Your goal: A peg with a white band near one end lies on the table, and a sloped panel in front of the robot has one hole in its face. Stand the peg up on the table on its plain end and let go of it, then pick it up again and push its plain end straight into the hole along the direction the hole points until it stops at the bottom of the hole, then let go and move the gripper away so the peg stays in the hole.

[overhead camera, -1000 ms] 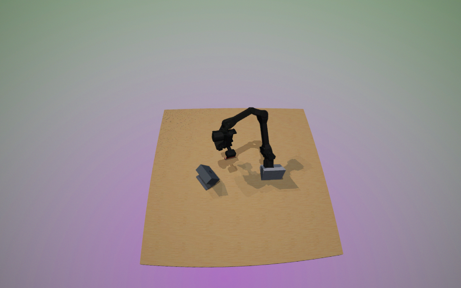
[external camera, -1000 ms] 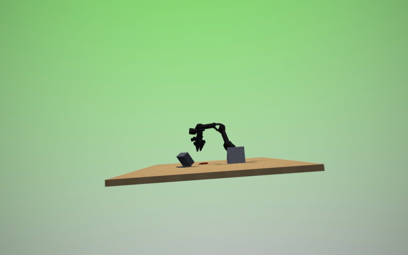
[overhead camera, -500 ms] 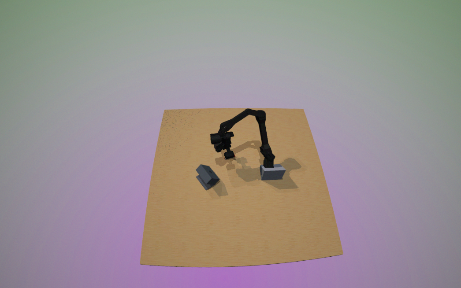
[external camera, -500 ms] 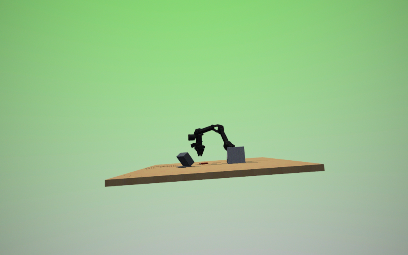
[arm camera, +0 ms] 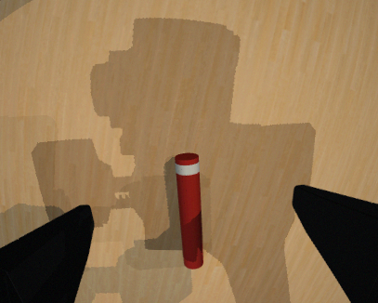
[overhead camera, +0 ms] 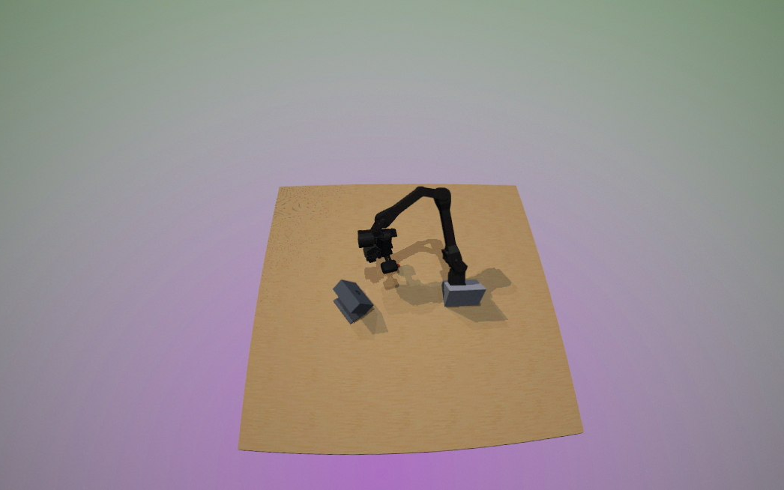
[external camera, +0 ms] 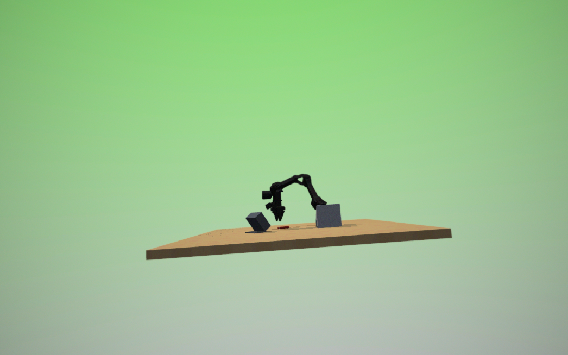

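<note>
My gripper tip is 1 cm past the red peg, 1 cm to the left of it and 5 cm above it. From my gripper tip the other things lie so: grey sloped panel (12 cm ahead, 17 cm to the left, 1 cm above).
</note>
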